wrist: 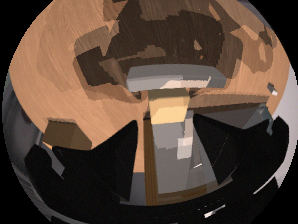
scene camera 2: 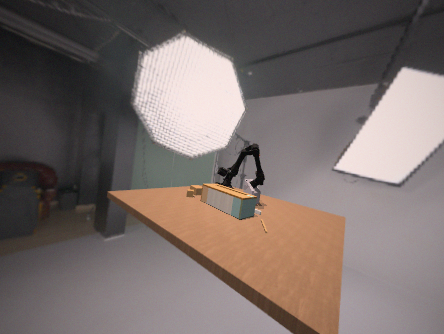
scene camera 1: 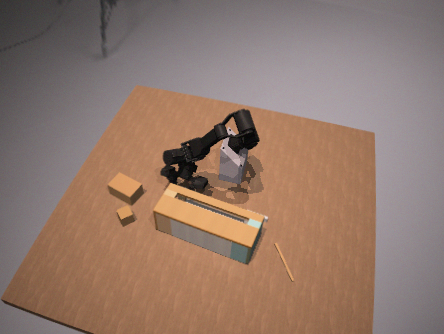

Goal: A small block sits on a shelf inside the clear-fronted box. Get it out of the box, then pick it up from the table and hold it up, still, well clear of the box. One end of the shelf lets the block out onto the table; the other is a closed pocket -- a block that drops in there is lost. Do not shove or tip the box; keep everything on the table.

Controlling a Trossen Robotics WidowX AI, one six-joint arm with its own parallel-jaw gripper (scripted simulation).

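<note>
I can see my gripper (wrist: 166, 121). A box (scene camera 1: 231, 231), (scene camera 2: 241, 205), (wrist: 176, 167) is visible to me too, from scene camera 1, from scene camera 2 and from the wrist.
</note>
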